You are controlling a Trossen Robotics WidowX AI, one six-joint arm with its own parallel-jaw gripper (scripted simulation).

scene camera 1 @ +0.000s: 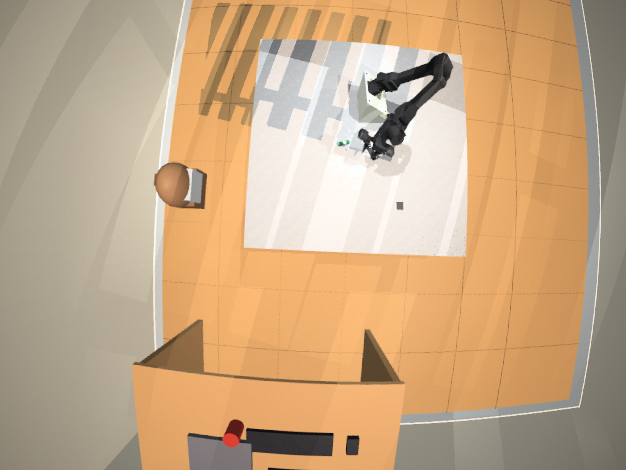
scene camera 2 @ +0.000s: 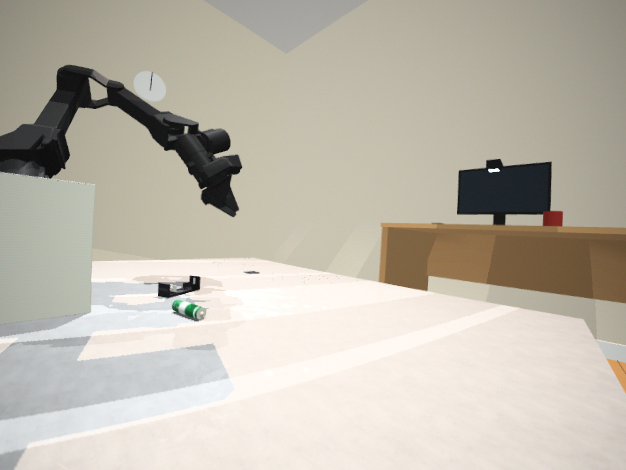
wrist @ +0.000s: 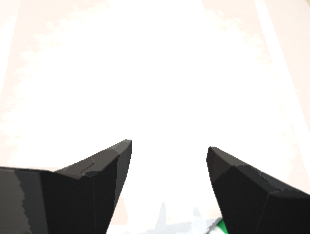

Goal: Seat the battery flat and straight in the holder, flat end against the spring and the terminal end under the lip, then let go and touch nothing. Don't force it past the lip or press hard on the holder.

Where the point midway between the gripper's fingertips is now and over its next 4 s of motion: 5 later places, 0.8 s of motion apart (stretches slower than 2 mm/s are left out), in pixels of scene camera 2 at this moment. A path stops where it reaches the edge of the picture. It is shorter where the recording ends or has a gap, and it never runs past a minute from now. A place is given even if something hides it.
My gripper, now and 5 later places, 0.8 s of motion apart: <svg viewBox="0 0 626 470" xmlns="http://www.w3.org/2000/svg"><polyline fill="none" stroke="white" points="235,213 189,285 191,303 188,312 192,278 184,258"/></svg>
